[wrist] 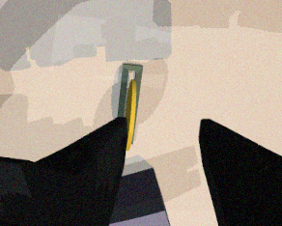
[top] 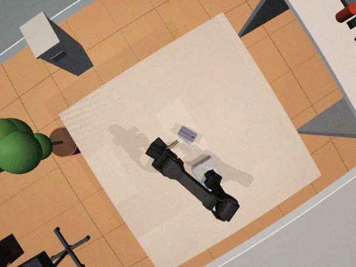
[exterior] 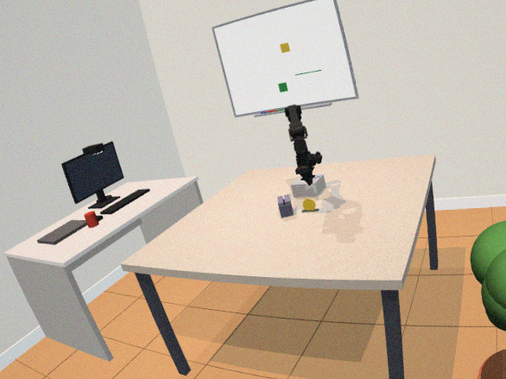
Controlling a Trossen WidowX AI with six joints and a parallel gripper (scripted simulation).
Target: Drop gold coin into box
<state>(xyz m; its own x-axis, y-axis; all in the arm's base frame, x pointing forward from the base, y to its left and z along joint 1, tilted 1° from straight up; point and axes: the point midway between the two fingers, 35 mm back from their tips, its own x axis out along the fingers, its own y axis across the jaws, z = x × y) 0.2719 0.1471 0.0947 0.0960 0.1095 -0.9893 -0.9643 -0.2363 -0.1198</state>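
My gripper tip is now 10 cm above the thin gold coin and 3 cm to the left of it.
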